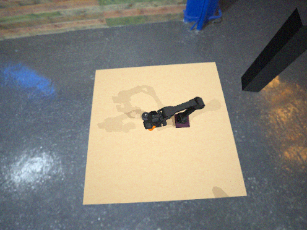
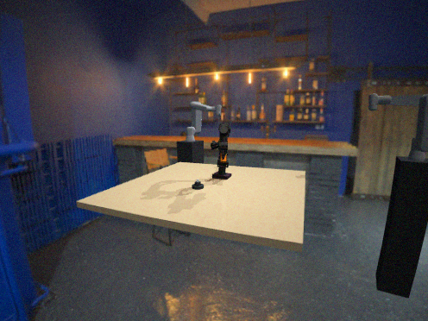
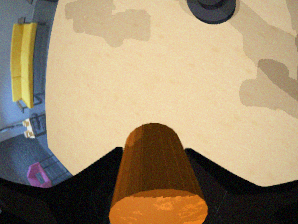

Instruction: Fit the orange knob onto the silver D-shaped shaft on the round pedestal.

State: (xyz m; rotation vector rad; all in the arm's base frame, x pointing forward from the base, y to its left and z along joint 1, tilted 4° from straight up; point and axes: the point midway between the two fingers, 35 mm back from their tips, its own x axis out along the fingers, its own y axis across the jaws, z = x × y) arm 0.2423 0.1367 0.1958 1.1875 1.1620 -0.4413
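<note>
The orange knob lies 3 cm above my gripper tip, 2 cm behind it and 1 cm to the right of it. Round my gripper tip: round dark pedestal: 17 cm below, 16 cm to the right, 8 cm ahead.
</note>
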